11 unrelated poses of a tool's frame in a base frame.
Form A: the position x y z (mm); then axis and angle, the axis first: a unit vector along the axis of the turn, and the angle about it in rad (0 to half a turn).
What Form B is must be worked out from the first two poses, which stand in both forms.
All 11 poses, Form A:
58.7 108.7 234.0 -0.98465 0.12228 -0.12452 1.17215
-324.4 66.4 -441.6 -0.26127 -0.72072 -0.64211 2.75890
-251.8 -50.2 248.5 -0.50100 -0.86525 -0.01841 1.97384
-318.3 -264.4 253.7 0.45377 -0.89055 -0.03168 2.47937
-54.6 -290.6 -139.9 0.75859 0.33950 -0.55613 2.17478
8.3 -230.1 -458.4 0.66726 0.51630 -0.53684 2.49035
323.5 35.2 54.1 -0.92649 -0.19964 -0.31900 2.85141
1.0 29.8 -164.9 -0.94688 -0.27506 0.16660 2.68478
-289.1 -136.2 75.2 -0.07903 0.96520 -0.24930 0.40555
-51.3 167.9 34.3 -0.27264 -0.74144 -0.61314 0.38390
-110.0 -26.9 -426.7 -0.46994 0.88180 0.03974 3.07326
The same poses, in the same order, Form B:
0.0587 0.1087 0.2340 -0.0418 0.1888 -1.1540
-0.3244 0.0664 -0.4416 -2.4935 0.0543 -1.7043
-0.2518 -0.0502 0.2485 -1.6396 -0.8996 -2.2522
-0.3183 -0.2644 0.2537 2.1095 -0.6105 2.8589
-0.0546 -0.2906 -0.1399 -1.2006 -0.3920 1.6607
0.0083 -0.2301 -0.4584 -1.5665 -0.3365 1.8697
0.3235 0.0352 0.0541 -0.5604 0.5488 -2.6671
0.0010 0.0298 -0.1649 -0.4822 -0.4342 -2.7685
-0.2891 -0.1362 0.0752 -0.0999 0.3924 -0.0126
-0.0513 0.1679 0.0343 -0.2563 -0.2688 -0.1407
-0.1100 -0.0269 -0.4267 2.1611 0.0229 -3.0393

